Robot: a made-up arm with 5 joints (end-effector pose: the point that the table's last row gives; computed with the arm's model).
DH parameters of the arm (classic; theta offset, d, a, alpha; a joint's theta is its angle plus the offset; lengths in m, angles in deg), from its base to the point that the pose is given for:
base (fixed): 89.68 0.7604 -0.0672 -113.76
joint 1: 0 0.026 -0.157 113.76
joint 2: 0.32 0.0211 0.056 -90
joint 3: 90 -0.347 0.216 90
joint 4: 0 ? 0.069 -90
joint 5: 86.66 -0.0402 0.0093 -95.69
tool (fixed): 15.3 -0.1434 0 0
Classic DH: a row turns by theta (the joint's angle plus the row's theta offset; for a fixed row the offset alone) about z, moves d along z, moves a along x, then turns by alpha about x.
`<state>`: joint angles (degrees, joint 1 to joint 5).
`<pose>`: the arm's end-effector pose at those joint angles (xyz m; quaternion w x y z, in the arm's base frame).
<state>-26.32 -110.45 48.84 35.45 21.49</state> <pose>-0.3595 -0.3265 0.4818 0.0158 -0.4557 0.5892 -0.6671</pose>
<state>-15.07 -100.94 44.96 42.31 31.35</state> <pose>-0.3359 -0.3895 0.5240 0.0405 -0.4763 0.5686 -0.6694</pose>
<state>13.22 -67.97 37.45 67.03 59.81</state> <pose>-0.2349 -0.5303 0.7502 0.1382 -0.6412 0.5097 -0.5568</pose>
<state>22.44 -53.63 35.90 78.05 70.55</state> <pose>-0.1715 -0.5493 0.8515 0.1605 -0.7252 0.4917 -0.4545</pose>
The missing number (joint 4, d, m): -0.063
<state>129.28 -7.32 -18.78 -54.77 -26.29</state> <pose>0.1854 -0.3860 1.2215 0.5450 -0.3801 -0.6664 -0.3382</pose>
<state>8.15 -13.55 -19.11 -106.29 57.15</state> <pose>0.4045 -0.4487 0.6155 0.0862 0.1546 -0.6613 -0.7290</pose>
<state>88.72 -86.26 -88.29 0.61 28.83</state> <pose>0.1400 -0.3886 1.3554 0.2209 0.2589 -0.6864 -0.6427</pose>
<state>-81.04 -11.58 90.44 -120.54 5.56</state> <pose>0.5528 -0.0060 0.6754 0.4721 0.5773 -0.6552 -0.1206</pose>
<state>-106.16 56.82 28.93 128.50 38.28</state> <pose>0.1709 0.0484 0.7901 0.8821 -0.3744 -0.1912 0.2126</pose>
